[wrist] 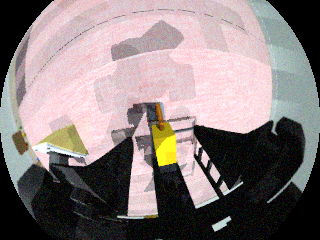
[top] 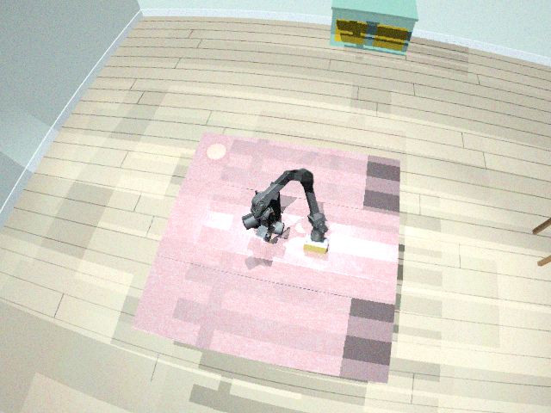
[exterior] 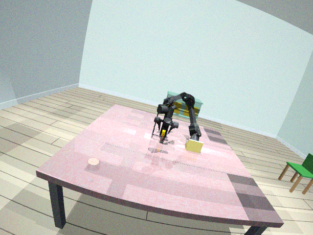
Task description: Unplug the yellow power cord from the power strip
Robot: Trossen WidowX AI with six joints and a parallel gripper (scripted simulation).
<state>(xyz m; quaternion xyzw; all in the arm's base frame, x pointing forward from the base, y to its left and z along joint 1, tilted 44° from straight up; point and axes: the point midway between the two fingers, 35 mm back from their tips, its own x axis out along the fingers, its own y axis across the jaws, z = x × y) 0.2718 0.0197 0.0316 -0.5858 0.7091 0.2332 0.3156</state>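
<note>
Now: the yellow plug 40 mm to the right of my gripper tip and 10 mm below it.
</note>
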